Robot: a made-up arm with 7 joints.
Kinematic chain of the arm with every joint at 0, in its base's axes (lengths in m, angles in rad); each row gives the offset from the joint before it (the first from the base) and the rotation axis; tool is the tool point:
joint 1: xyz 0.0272 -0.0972 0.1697 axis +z
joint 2: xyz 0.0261 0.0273 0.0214 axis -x
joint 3: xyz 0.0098 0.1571 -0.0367 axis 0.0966 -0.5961 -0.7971
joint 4: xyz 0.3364 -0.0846 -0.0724 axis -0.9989 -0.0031 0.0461
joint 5: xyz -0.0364 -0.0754 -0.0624 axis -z
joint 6: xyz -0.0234 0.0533 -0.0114 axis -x
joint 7: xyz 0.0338 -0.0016 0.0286 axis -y
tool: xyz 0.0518 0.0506 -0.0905
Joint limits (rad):
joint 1: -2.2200..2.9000
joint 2: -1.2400..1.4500
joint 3: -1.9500..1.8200
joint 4: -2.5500..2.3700
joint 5: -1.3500..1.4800
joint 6: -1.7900..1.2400
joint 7: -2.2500..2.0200
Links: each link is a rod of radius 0.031 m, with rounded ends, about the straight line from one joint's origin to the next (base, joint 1, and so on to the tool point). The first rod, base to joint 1, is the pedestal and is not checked.
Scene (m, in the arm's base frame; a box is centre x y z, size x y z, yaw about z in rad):
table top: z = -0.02
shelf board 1: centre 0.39 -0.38 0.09 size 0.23 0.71 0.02 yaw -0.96
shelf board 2: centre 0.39 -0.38 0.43 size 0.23 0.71 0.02 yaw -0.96
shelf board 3: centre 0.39 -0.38 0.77 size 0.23 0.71 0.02 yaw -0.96
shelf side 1: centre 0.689 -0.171 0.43 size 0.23 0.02 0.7 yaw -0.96
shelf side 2: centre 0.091 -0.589 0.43 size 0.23 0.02 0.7 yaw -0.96
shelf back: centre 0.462 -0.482 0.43 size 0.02 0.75 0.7 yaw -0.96
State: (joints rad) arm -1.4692 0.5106 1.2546 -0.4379 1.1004 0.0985 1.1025
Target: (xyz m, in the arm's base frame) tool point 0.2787 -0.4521 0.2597
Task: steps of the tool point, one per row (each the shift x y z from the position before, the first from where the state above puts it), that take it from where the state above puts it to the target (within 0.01 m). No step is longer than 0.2 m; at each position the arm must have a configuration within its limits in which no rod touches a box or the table.
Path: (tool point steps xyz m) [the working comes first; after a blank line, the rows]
Joints at the target: -0.6121 0.7087 0.6170 -0.5931 0.8231 0.2146 1.0657
Straight joint move there: touches shelf side 2.

1: 0.0255 -0.0032 0.0106
2: 0.0210 0.0001 0.0068
3: 0.0164 0.0014 0.0029
4: 0.1393 -0.1075 0.0146
5: 0.1599 -0.0602 -0.0368
6: 0.1478 -0.0103 -0.0840

